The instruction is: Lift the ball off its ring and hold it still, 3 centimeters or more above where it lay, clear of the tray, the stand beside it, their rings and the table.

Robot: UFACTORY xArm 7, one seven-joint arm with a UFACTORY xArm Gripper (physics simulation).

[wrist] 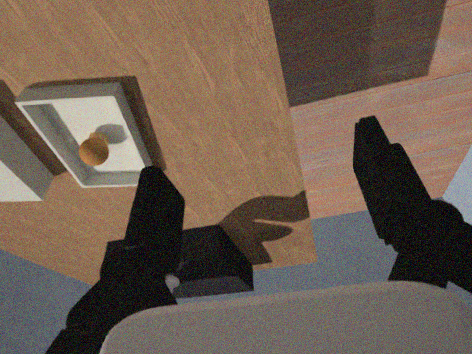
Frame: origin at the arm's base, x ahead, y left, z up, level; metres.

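Seen in the pictures: gripper, between the fingertips: (257,163).
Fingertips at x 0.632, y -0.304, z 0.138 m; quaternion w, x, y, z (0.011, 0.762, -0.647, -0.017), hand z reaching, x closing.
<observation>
Offsets run from my fingertips to a thing's top centre. "spot": to the spot under its first point. Level surfaces: height alone.
An orange ball {dx -0.173, dy +0.237, dz -0.171 m} (94,151) sits inside a pale grey, open-topped tray {dx -0.173, dy +0.237, dz -0.195 m} (68,91) at the left of the wrist view. A small bit of its orange ring {spot: dx -0.160, dy +0.234, dz -0.212 m} (95,135) shows at the ball's upper edge, and the rest of the ring is hidden under the ball. The ball's shadow falls on the tray floor. My gripper (257,163) is open with nothing between its fingers. The ball and tray lie to the left of the gap between the fingers, and the left fingertip overlaps the tray's lower right corner in the view.
A grey block with a pale top {spot: dx -0.202, dy +0.385, dz -0.169 m} (17,184), perhaps the stand, is cut off at the left edge, beside the tray. A black block (215,257) shows behind the left finger, near the edge of the wooden table {dz -0.223 m} (210,125). Reddish plank floor lies beyond the table's right edge.
</observation>
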